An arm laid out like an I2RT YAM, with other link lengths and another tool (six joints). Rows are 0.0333 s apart.
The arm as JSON. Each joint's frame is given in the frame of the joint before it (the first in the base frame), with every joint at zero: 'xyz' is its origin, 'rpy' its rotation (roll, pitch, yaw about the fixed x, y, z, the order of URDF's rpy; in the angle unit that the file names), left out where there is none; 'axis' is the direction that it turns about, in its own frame. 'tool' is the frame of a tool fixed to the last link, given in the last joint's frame.
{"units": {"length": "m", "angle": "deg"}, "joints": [
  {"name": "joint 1", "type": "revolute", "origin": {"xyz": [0.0, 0.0, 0.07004]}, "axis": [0.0, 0.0, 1.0]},
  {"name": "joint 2", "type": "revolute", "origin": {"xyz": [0.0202, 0.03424, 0.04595], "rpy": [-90.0, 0.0, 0.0]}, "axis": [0.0, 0.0, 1.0]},
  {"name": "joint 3", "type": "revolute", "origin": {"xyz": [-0.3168, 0.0, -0.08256], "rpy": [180.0, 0.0, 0.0]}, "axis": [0.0, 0.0, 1.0]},
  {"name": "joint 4", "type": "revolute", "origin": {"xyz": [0.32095, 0.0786, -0.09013]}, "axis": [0.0, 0.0, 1.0]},
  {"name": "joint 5", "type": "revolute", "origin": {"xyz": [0.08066, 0.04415, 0.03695], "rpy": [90.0, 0.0, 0.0]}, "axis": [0.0, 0.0, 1.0]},
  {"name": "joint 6", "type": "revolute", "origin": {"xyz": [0.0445, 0.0, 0.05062], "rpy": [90.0, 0.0, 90.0]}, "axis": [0.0, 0.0, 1.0]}
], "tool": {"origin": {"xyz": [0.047, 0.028, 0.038], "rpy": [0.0, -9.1, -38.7]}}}
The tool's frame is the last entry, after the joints.
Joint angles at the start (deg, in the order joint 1, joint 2, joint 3, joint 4, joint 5, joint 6):
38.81, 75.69, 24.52, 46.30, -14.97, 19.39
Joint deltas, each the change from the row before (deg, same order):
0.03, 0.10, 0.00, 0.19, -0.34, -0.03
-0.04, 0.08, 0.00, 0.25, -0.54, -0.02
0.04, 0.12, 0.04, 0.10, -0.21, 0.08
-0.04, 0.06, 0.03, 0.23, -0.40, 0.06
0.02, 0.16, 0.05, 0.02, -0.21, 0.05
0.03, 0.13, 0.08, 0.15, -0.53, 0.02
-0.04, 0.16, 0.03, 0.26, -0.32, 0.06
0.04, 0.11, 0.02, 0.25, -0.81, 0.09
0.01, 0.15, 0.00, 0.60, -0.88, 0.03
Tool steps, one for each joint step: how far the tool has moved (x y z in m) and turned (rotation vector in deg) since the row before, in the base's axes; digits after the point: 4 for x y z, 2 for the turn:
-0.0002, 0.0008, -0.0001, 0.06, -0.08, 0.37
0.0000, 0.0007, 0.0002, 0.13, -0.12, 0.50
-0.0001, 0.0008, -0.0002, 0.07, 0.06, 0.24
0.0001, 0.0006, 0.0005, 0.18, -0.09, 0.35
0.0000, 0.0006, -0.0006, -0.02, 0.12, 0.23
-0.0001, 0.0013, 0.0002, 0.11, -0.04, 0.56
0.0003, 0.0006, 0.0000, 0.13, -0.04, 0.27
-0.0006, 0.0016, 0.0001, 0.20, -0.01, 0.84
-0.0003, 0.0017, 0.0008, 0.34, -0.29, 0.89

